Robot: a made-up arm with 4 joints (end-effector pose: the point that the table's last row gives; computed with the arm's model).
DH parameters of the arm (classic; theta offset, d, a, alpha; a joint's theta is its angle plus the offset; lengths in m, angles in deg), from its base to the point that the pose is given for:
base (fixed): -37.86 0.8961 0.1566 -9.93
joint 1: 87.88 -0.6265 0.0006 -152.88
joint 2: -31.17 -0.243 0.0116 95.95
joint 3: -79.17 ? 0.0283 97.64
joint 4: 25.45 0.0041 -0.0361 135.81
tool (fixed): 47.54 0.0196 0 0
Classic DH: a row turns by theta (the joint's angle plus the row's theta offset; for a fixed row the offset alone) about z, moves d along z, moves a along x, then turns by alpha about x.
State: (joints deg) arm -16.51 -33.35 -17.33 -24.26
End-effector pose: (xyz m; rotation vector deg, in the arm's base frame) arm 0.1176 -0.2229 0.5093 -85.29 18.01 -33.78
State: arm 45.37 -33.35 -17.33 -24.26
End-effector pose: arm 0.1622 -0.1537 0.4949 -77.97 -19.29 21.99
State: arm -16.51 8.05 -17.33 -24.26
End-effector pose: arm 0.1377 -0.2106 0.5051 -96.46 52.54 -59.36
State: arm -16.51 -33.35 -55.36 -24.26
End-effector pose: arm 0.1216 -0.2241 0.5174 -52.13 41.36 -32.34
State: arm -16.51 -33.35 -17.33 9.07
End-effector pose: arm 0.1391 -0.2227 0.5145 -67.98 6.61 -64.71
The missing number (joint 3, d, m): 0.0361
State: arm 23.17 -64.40 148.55 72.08
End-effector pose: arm 0.1469 -0.1885 0.4528 47.28 -155.17 24.21
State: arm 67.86 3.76 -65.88 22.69
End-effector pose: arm 0.1809 -0.0888 0.4924 -56.92 28.05 -33.19
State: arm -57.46 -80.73 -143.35 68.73
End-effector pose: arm 0.0689 -0.2841 0.4802 41.15 117.09 -85.84
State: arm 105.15 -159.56 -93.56 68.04
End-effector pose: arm 0.1022 -0.0330 0.4939 -44.70 36.49 125.73
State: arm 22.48 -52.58 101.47 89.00
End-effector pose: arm 0.1192 -0.1719 0.4888 37.56 -109.50 -2.44
